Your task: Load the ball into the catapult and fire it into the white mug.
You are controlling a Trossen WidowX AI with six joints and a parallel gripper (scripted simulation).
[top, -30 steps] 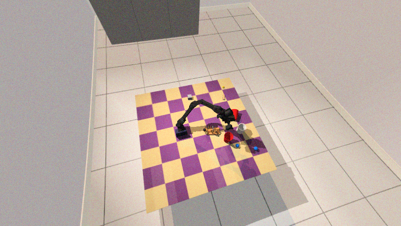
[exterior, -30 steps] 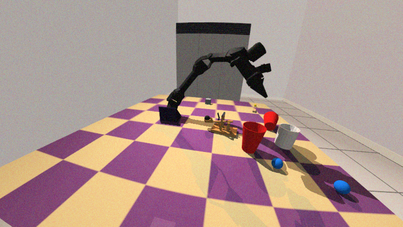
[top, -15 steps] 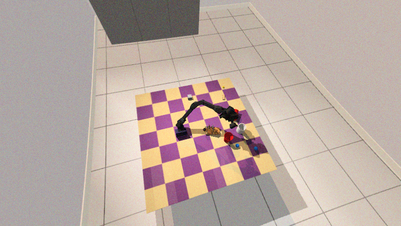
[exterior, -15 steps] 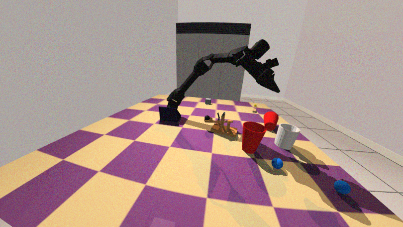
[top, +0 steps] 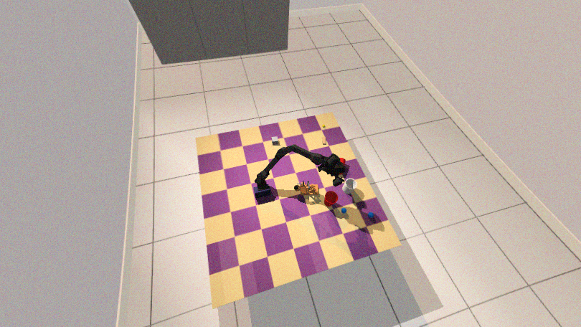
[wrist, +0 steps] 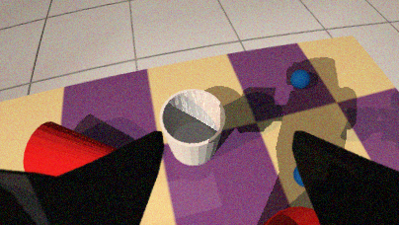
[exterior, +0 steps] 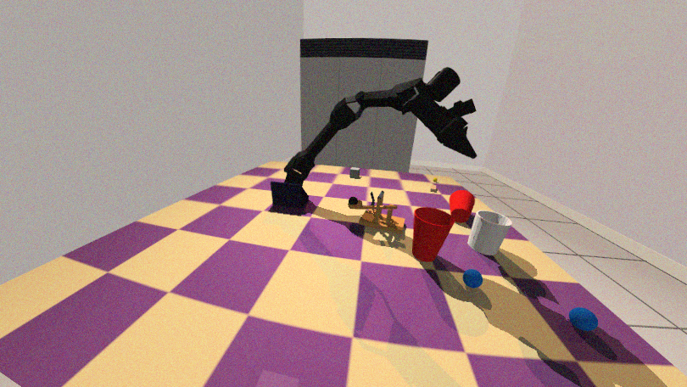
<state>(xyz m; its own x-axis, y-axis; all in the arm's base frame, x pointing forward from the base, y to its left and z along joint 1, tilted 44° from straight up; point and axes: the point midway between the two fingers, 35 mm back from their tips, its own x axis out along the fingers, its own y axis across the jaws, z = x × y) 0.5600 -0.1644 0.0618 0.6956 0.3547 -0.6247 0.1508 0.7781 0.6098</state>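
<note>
My gripper tip is 31 cm past the black ball, 20 cm above it and 5 cm to the right of it. The rest, counted from my gripper tip: wooden catapult (24 cm behind, 21 cm below, 6 cm to the left); then white mug (23 cm below, 11 cm ahead, 1 cm to the left); then stick (50 cm to the left, 25 cm below, 3 cm ahead).
</note>
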